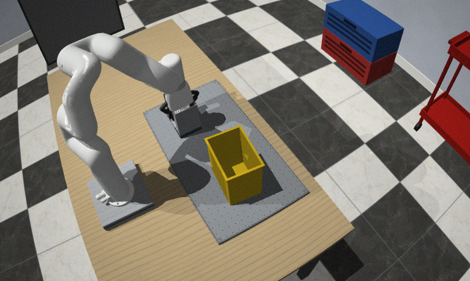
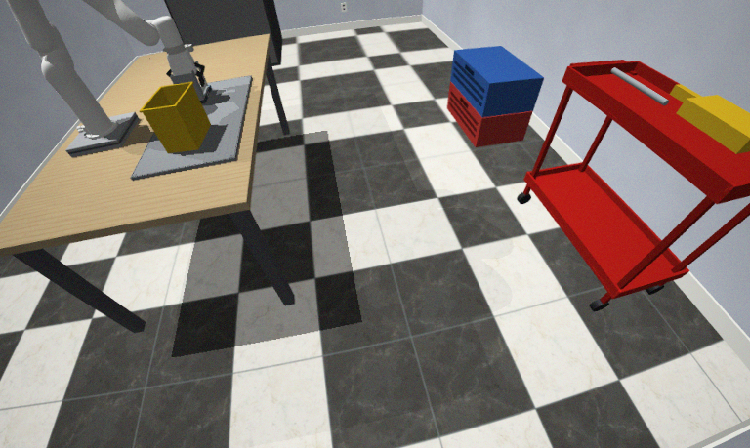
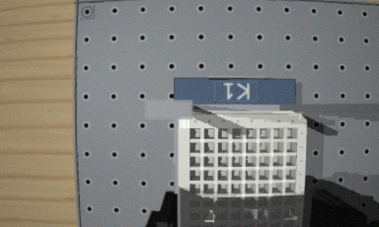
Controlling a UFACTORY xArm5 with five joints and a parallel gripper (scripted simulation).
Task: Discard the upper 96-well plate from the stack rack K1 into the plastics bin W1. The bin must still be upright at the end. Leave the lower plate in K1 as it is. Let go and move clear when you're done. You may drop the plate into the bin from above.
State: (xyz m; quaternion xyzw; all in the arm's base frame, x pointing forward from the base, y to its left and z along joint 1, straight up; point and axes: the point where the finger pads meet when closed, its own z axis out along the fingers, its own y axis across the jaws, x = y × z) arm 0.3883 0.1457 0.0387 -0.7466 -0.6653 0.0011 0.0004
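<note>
Right now the white 96-well plate is 20 mm below my hand. Round my hand: yellow plastics bin (350 mm to the right, 20 mm above).
</note>
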